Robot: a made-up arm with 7 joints. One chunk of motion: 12 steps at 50 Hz.
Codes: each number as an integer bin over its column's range. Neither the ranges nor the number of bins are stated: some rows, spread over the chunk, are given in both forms.
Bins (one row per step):
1: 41 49 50 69 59 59
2: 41 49 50 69 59 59
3: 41 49 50 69 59 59
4: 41 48 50 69 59 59
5: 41 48 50 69 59 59
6: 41 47 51 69 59 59
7: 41 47 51 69 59 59
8: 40 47 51 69 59 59
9: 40 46 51 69 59 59
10: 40 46 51 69 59 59
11: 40 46 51 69 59 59
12: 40 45 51 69 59 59
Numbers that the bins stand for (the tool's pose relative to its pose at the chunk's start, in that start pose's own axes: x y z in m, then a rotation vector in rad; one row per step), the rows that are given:
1: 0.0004 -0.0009 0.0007 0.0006 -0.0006 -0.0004
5: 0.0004 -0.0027 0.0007 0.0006 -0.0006 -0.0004
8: -0.0013 -0.0045 0.0021 0.0006 -0.0006 -0.0004
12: -0.0013 -0.0082 0.0021 0.0006 -0.0006 -0.0004
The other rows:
2: 0.0004 -0.0009 0.0007 0.0006 -0.0006 -0.0004
3: 0.0004 -0.0009 0.0007 0.0006 -0.0006 -0.0004
4: 0.0004 -0.0027 0.0007 0.0006 -0.0006 -0.0004
6: 0.0004 -0.0045 0.0021 0.0006 -0.0006 -0.0004
7: 0.0004 -0.0045 0.0021 0.0006 -0.0006 -0.0004
9: -0.0013 -0.0064 0.0021 0.0006 -0.0006 -0.0004
10: -0.0013 -0.0064 0.0021 0.0006 -0.0006 -0.0004
11: -0.0013 -0.0064 0.0021 0.0006 -0.0006 -0.0004

